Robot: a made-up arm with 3 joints.
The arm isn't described. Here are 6 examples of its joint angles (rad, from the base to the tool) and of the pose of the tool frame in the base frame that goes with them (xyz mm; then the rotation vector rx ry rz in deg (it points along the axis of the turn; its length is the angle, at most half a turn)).
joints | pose
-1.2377 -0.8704 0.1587 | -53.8 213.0 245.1 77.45 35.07 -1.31
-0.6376 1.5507 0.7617 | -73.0 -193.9 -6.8 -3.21 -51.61 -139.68
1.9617 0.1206 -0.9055 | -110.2 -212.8 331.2 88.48 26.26 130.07
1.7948 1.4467 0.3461 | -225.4 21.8 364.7 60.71 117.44 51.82
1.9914 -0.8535 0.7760 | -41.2 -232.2 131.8 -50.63 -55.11 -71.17
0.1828 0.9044 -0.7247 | -37.8 -265.5 62.0 -42.42 21.46 -146.13
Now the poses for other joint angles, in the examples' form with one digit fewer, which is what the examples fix.
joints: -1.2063 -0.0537 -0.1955
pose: 73 191 96 40.4 42.9 -42.2
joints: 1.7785 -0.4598 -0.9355
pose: -49 -271 168 -112.2 9.2 -127.3
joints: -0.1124 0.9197 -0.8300
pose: -7 -226 1 -37.6 42.4 -133.0
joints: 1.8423 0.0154 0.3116
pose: -68 -221 290 -81.2 -85.5 -94.4
